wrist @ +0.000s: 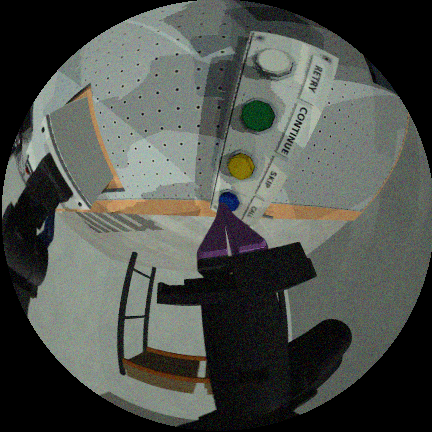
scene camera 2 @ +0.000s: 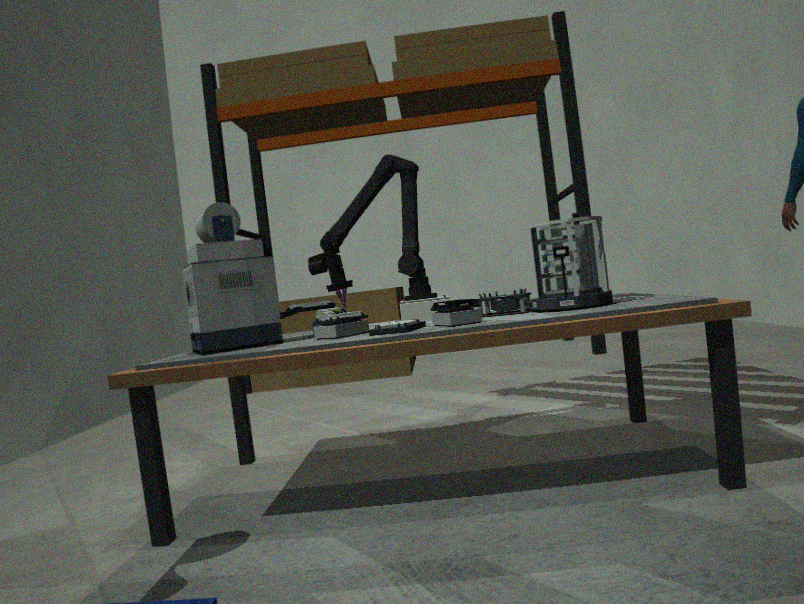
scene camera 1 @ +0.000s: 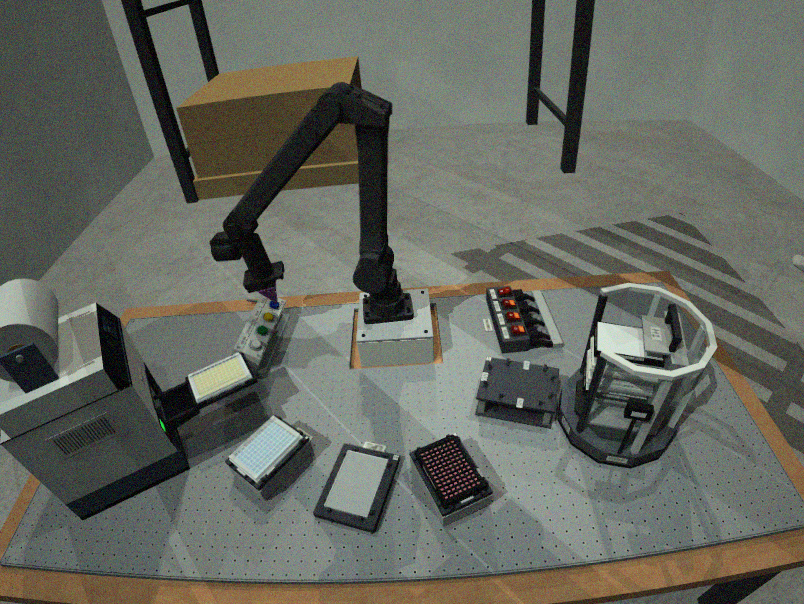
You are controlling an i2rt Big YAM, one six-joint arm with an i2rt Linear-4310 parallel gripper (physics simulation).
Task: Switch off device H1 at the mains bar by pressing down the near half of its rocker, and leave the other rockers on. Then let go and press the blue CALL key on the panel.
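Places are measured from the arm's base along level axes (x back, y down, z right), in millimetres.
Pixels of known places: gripper, between the fingertips: (wrist: 221, 205) (scene camera 2: 345, 307) (scene camera 1: 276, 301); arm's base, origin of its link: (wrist: 51, 179) (scene camera 2: 420, 298) (scene camera 1: 387, 310).
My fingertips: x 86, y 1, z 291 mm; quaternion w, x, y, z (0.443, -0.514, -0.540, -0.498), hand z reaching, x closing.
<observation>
For each thing: its top centre in the pictures, then the offset to it from my fingertips. "pt": a spot on its surface instead.
- blue CALL key, centre of its top: (wrist: 229, 207) (scene camera 1: 273, 301) dx +3, dy +1, dz +9 mm
- white panel, a spot on its surface: (wrist: 296, 56) pt dx -156, dy +6, dz +54 mm
- mains bar, a spot on its surface: (scene camera 1: 504, 341) pt dx -202, dy +36, dz -557 mm
- farthest rocker, centre of its top: (scene camera 1: 504, 289) dx -25, dy +22, dz -603 mm
- grey machine, centre of its top: (scene camera 1: 11, 299) (scene camera 2: 219, 206) dx -402, dy -381, dz +323 mm
- dark platform, centre of its top: (scene camera 1: 519, 377) (scene camera 2: 502, 291) dx -349, dy -1, dz -551 mm
- round clear-walled tower, a spot on its surface: (scene camera 1: 616, 457) pt dx -545, dy +46, dz -701 mm
The blue CALL key (scene camera 1: 274, 304) (wrist: 230, 200) is at the far end of the white panel (wrist: 296, 56), beyond the yellow, green and white keys. My gripper (scene camera 1: 273, 300) (scene camera 2: 344, 308) (wrist: 221, 205) is shut and empty, pointing down. Its purple tips are at the blue key and overlap its edge in the wrist view; whether they touch or press it cannot be told. The mains bar (scene camera 1: 504, 341) is right of the arm's base in scene camera 1, with a row of red rockers (scene camera 1: 513, 315). The farthest rocker (scene camera 1: 505, 291) looks darker than the others; the rocker labels are too small to read.
A grey machine (scene camera 1: 97, 448) with a plate on its arm stands left of the panel. Plate holders (scene camera 1: 267, 449) (scene camera 1: 451, 472), a dark platform (scene camera 1: 519, 381) and a round clear-walled tower (scene camera 1: 616, 457) stand on the table. The arm's base block (scene camera 1: 395, 353) is at the back middle.
</observation>
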